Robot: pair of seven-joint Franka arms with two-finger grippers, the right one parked.
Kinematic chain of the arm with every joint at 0, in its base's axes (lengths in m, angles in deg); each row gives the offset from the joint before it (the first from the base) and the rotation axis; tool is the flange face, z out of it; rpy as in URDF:
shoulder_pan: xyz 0 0 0.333 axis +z
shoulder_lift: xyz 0 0 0 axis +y
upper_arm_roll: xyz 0 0 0.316 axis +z
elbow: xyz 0.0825 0 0 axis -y
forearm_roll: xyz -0.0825 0 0.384 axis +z
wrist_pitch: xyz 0 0 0 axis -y
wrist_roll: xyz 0.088 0 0 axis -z
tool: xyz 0 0 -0.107 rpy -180 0 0
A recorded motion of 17 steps. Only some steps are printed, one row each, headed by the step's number.
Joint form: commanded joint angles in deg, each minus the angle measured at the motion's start. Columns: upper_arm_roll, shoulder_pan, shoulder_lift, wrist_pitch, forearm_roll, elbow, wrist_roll.
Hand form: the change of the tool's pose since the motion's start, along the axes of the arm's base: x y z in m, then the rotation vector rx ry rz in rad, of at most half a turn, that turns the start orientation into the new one. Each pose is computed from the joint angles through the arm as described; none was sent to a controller.
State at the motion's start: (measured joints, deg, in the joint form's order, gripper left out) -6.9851 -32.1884 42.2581 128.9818 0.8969 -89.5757 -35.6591
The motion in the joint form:
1: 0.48 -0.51 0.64 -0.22 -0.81 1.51 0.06
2: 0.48 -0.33 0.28 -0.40 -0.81 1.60 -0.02
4: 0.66 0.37 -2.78 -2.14 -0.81 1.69 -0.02
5: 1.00 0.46 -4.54 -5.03 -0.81 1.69 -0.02
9: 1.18 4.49 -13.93 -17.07 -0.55 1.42 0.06
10: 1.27 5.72 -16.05 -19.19 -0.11 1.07 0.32
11: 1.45 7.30 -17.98 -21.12 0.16 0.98 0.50
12: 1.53 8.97 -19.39 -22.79 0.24 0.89 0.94
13: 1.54 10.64 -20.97 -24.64 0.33 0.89 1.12
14: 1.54 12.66 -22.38 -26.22 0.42 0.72 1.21
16: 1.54 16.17 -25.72 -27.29 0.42 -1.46 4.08
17: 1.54 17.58 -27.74 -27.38 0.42 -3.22 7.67
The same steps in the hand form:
1: 0.0043 -0.0044 0.0027 -0.0109 -0.0044 0.0073
2: 0.0064 -0.0031 0.0075 -0.0133 -0.0084 0.0117
4: 0.0149 0.0040 0.0430 -0.0227 -0.0319 0.0241
5: 0.0151 0.0096 0.0600 -0.0055 -0.0198 0.0269
9: 0.0258 0.0631 0.1539 0.0411 0.0102 0.0844
10: 0.0282 0.0801 0.1731 0.0532 0.0093 0.0979
11: 0.0334 0.1008 0.1922 0.0612 0.0066 0.1224
12: 0.0383 0.1211 0.2055 0.0674 0.0104 0.1439
13: 0.0416 0.1411 0.2212 0.0731 0.0133 0.1689
14: 0.0458 0.1645 0.2337 0.0792 0.0178 0.2016
16: 0.0466 0.2058 0.2519 0.0785 0.0166 0.2118
17: 0.0428 0.2230 0.2596 0.0747 0.0137 0.1733

